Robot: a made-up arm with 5 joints. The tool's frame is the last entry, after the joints. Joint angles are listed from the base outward. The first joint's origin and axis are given. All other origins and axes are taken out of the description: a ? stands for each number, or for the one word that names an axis. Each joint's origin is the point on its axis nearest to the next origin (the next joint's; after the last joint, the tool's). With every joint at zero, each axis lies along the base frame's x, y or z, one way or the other. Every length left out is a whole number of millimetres.
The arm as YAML. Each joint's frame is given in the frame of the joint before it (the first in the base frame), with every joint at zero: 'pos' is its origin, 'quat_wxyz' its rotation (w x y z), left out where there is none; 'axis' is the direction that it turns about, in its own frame. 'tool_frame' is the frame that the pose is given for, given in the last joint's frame.
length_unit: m
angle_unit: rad
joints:
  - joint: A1
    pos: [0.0, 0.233, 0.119]
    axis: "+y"
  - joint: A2
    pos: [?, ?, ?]
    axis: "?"
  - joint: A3
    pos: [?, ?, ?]
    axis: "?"
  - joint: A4
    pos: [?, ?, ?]
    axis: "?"
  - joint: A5
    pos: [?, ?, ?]
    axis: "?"
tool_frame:
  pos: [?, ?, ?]
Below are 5 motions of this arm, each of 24 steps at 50 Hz.
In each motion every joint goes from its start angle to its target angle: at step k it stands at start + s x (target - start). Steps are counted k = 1, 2, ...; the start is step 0. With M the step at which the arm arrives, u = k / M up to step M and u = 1 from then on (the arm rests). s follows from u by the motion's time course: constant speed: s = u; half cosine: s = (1 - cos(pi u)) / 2; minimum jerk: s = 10 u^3 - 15 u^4 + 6 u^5.
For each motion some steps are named. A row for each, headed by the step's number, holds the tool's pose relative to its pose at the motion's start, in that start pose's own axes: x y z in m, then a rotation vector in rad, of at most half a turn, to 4 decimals.
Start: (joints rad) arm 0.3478 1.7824 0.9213 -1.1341 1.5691
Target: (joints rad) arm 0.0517 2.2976 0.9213 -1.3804 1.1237
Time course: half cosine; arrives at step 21
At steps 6, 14, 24:
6: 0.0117 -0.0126 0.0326 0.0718 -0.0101 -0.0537
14: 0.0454 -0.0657 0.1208 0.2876 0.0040 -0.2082
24: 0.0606 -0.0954 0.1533 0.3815 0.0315 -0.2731

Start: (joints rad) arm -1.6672 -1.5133 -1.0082 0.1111 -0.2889
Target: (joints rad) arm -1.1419 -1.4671 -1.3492 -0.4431 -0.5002
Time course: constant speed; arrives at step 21
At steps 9, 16, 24:
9: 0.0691 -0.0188 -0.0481 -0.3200 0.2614 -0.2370
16: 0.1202 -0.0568 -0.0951 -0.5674 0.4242 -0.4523
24: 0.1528 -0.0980 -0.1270 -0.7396 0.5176 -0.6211

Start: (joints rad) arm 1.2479 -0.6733 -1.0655 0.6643 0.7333
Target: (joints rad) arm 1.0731 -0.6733 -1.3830 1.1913 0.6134
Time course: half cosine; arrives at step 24
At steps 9, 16, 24:
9: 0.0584 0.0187 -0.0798 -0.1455 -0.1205 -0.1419
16: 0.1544 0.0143 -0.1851 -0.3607 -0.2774 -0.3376
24: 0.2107 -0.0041 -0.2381 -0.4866 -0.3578 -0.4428

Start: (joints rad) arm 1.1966 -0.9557 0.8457 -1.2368 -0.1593
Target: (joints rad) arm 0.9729 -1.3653 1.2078 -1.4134 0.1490
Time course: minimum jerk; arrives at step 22
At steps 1, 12, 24:
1: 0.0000 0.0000 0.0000 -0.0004 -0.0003 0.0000
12: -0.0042 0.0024 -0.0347 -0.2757 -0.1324 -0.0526
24: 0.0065 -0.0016 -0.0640 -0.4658 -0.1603 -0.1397

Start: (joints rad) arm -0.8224 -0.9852 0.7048 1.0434 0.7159
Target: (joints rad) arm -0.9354 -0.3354 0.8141 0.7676 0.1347
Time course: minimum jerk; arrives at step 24
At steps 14, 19, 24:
14: 0.1965 -0.0283 0.2183 0.3935 0.2838 -0.5252
19: 0.2718 -0.0799 0.2733 0.5427 0.4444 -0.7359
24: 0.2872 -0.0935 0.2822 0.5750 0.4844 -0.7821

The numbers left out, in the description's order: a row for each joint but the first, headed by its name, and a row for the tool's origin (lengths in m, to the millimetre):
A2: xyz -0.103 0.0 -0.001, axis +y
A3: xyz 0.068 0.0 -0.302, axis +z
A4: xyz 0.038 0.004 0.0, axis -y
A5: xyz -0.239 0.0 0.105, axis +z
tool: xyz 0.06 0.278 0.0

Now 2 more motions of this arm.
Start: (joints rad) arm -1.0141 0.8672 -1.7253 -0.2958 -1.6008
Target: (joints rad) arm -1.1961 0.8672 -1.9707 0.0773 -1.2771
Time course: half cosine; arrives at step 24
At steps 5, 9, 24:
5: -0.0120 -0.0041 -0.0004 0.0351 0.0252 0.0141
9: -0.0361 -0.0125 0.0000 0.1057 0.0694 0.0392
24: -0.1202 -0.0419 0.0120 0.3435 0.1578 0.0948

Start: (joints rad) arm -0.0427 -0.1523 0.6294 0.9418 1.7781
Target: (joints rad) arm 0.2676 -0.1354 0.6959 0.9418 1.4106
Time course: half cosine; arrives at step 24
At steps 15, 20, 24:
15: 0.1279 -0.0473 0.1467 0.1705 -0.1324 -0.3372
20: 0.1644 -0.0772 0.1995 0.2372 -0.1699 -0.4557
24: 0.1737 -0.0866 0.2141 0.2563 -0.1795 -0.4886

